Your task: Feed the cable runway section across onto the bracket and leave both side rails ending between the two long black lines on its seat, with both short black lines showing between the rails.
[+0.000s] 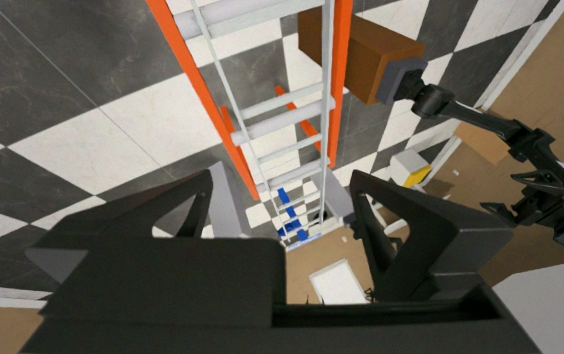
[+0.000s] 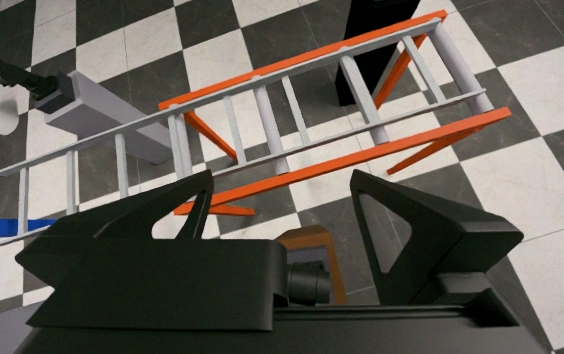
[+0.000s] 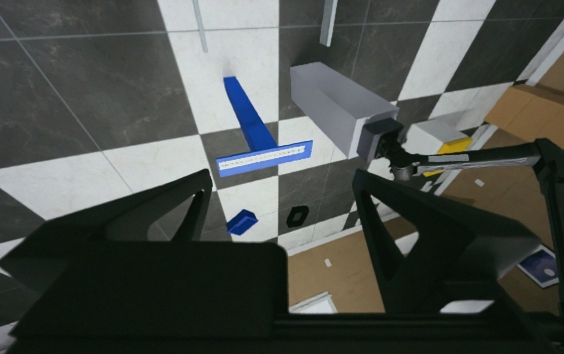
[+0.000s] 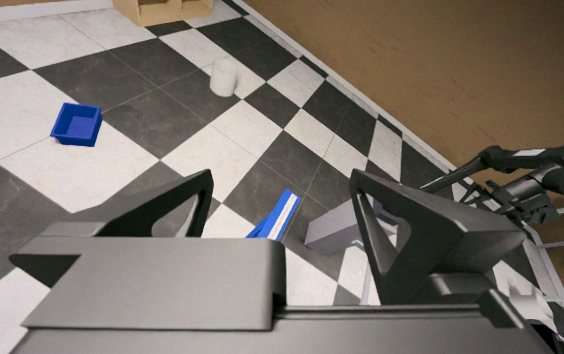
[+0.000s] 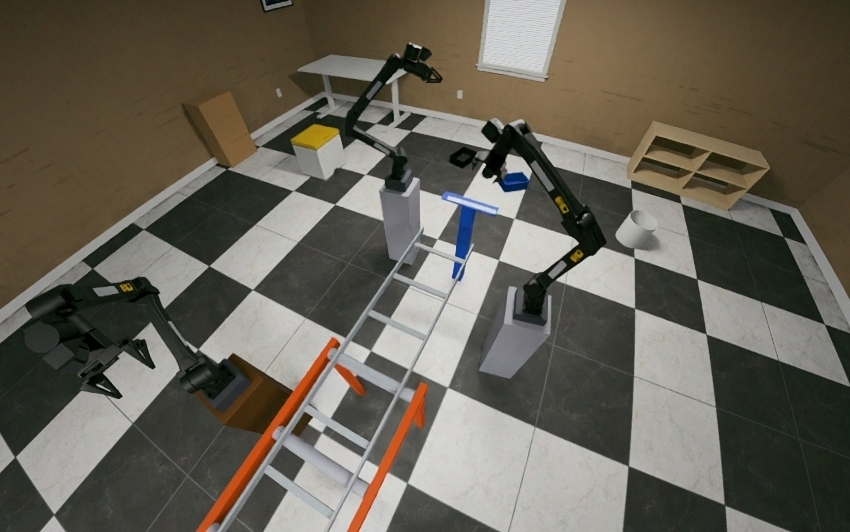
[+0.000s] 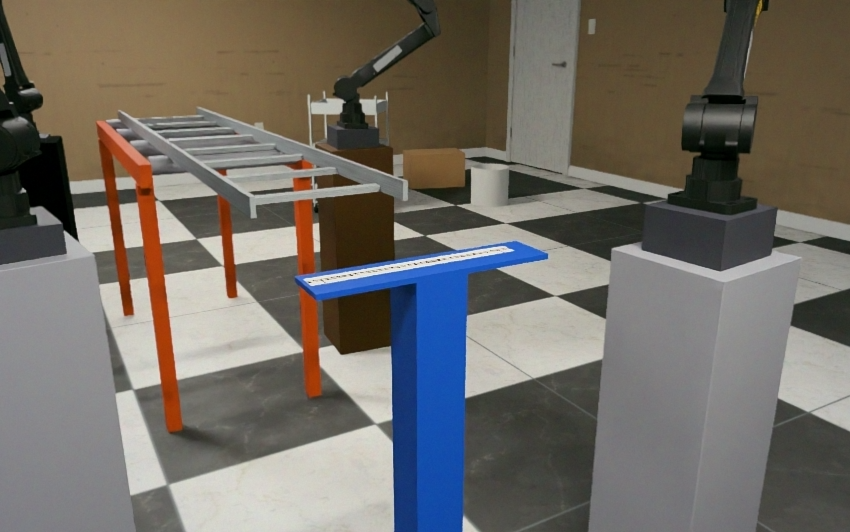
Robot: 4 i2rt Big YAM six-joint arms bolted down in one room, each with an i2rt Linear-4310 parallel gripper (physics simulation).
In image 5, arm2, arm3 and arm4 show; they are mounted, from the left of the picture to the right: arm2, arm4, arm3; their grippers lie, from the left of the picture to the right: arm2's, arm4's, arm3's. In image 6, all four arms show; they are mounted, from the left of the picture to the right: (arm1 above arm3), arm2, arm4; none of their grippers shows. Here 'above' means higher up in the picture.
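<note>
The grey ladder-like cable runway (image 2: 300,68) (image 5: 398,325) (image 6: 186,159) lies on the rollers of the orange stand (image 2: 350,157) (image 5: 299,392) (image 6: 125,150). Its front end overhangs, above and short of the blue bracket (image 3: 265,159) (image 4: 285,215) (image 5: 470,203) (image 6: 432,376). The bracket seat has a white strip; its separate lines are too small to tell. Arm1's gripper (image 1: 281,175) is open above the runway. Arm2's gripper (image 2: 281,175) (image 5: 134,381) is open, away from the runway. Arm3's gripper (image 3: 281,175) is open, facing the bracket. Arm4's gripper (image 4: 281,175) is open, held high. None touches the runway.
Grey pedestals (image 5: 401,219) (image 5: 514,341) stand either side of the bracket, and a brown pedestal (image 5: 257,401) stands beside the stand. A blue bin (image 4: 77,125) (image 5: 515,181), a black tray (image 5: 462,156) and a white bucket (image 5: 636,228) are on the floor.
</note>
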